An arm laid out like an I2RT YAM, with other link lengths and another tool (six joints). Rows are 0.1 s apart.
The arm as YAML. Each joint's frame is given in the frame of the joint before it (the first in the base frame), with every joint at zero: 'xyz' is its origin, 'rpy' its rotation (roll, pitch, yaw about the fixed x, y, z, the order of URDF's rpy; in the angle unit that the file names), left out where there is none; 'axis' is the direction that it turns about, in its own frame. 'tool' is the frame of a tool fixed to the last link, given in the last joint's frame.
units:
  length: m
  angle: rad
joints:
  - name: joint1
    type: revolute
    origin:
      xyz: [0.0, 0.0, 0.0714]
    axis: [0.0, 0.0, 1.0]
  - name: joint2
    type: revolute
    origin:
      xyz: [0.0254, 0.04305, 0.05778]
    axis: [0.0, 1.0, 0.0]
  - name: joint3
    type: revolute
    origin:
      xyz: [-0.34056, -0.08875, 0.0]
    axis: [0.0, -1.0, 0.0]
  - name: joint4
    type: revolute
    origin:
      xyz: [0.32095, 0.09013, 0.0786]
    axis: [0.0, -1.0, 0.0]
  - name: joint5
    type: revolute
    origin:
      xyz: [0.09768, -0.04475, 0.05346]
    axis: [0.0, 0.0, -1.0]
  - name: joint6
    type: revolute
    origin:
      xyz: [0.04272, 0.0, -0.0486]
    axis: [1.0, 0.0, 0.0]
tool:
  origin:
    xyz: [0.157, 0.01, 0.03]
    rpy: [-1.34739, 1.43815, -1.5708]
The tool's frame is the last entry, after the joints.
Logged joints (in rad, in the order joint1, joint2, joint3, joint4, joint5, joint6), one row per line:
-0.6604 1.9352 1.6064 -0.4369 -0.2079 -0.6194
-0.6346 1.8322 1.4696 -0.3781 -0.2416 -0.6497
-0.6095 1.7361 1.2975 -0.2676 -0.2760 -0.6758
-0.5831 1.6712 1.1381 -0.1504 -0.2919 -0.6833
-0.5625 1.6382 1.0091 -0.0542 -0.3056 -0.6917
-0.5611 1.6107 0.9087 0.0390 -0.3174 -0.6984
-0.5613 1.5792 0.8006 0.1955 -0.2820 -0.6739
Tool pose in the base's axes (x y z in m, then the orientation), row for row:
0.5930 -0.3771 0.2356 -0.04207 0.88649 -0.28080 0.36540
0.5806 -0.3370 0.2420 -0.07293 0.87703 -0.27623 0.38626
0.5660 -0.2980 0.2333 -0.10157 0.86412 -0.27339 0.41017
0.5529 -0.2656 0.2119 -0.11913 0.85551 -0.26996 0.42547
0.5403 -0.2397 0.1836 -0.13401 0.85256 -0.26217 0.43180
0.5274 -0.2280 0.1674 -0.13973 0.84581 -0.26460 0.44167
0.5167 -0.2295 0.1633 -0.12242 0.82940 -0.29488 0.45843
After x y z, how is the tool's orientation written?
As a quaternion, x y z w.
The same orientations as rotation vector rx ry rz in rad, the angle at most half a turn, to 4 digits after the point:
-0.1082 2.2794 -0.7220
-0.1857 2.2330 -0.7033
-0.2557 2.1757 -0.6884
-0.2979 2.1390 -0.6750
-0.3341 2.1254 -0.6536
-0.3468 2.0992 -0.6567
-0.3015 2.0430 -0.7264

